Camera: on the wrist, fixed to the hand. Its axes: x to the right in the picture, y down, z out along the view.
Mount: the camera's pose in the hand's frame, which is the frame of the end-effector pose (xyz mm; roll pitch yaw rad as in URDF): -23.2 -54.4 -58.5 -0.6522 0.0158 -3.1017
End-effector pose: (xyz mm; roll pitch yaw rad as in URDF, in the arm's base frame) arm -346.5 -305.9 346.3 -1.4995 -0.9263 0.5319
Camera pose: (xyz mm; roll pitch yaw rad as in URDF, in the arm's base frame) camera -361.5 -386.9 357.9 0.8702 0.8874 -2.5802
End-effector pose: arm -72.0 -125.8 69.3 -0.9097 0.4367 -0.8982
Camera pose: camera -145.5 -161.3 85.5 0.2393 -0.4582 2.2846
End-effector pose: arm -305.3 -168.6 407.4 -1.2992 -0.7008 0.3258
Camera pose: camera -321.8 -249.1 420.5 0.6675 0.6663 -2.7828
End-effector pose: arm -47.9 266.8 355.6 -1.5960 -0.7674 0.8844
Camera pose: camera -38.9 187.7 379.7 0.9569 0.7270 -2.2374
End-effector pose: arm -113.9 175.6 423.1 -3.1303 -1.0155 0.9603
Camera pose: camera -193.7 155.2 434.5 2.4158 0.9980 -2.2546
